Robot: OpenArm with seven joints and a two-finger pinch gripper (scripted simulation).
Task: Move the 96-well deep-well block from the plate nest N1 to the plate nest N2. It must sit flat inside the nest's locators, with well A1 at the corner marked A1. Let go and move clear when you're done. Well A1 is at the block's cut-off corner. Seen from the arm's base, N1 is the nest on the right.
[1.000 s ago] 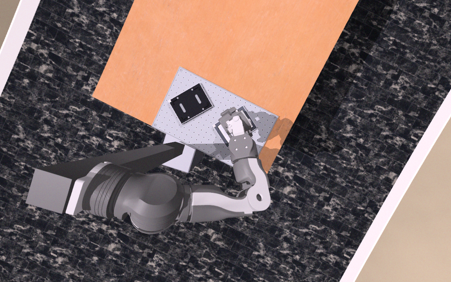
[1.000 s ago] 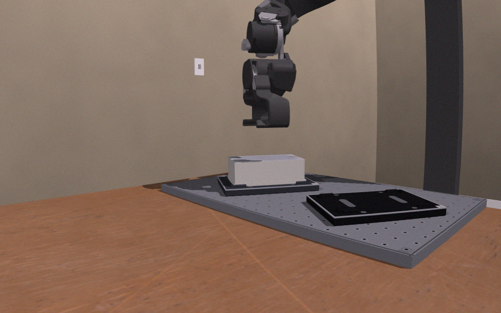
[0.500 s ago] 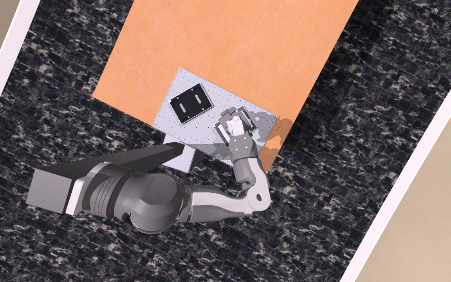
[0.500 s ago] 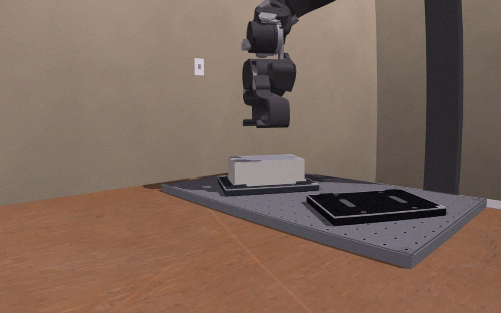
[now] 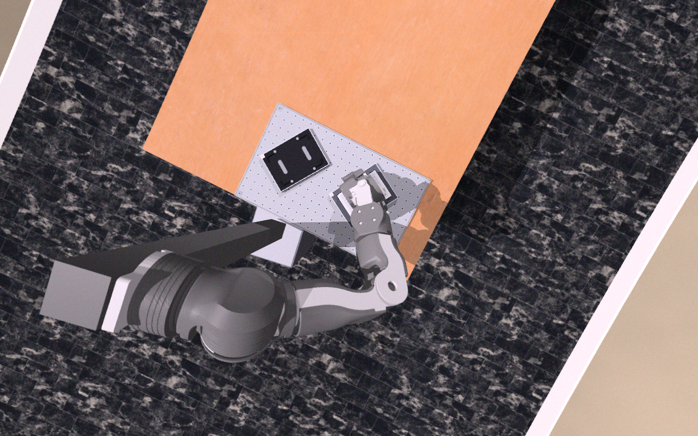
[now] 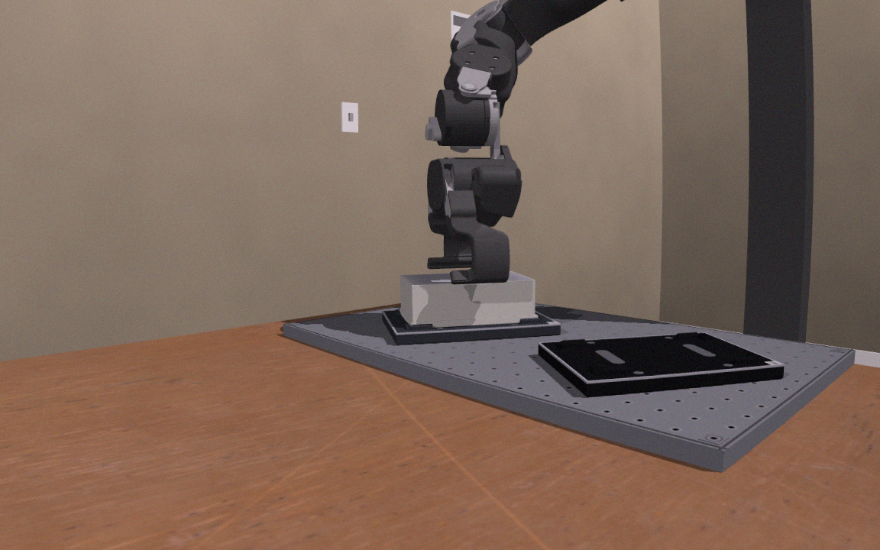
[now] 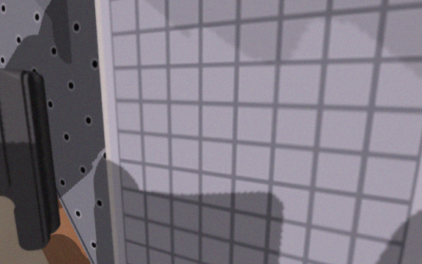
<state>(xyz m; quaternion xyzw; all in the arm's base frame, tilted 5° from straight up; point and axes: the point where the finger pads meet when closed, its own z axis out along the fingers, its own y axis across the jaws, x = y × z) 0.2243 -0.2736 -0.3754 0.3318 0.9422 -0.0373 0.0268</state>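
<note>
Right now my hand is 20 mm above the white deep-well block. From my hand the other things lie so: black plate nest (40 mm ahead, 220 mm to the left, 50 mm below); then A1 mark (20 mm behind, 90 mm to the left, 40 mm below).
</note>
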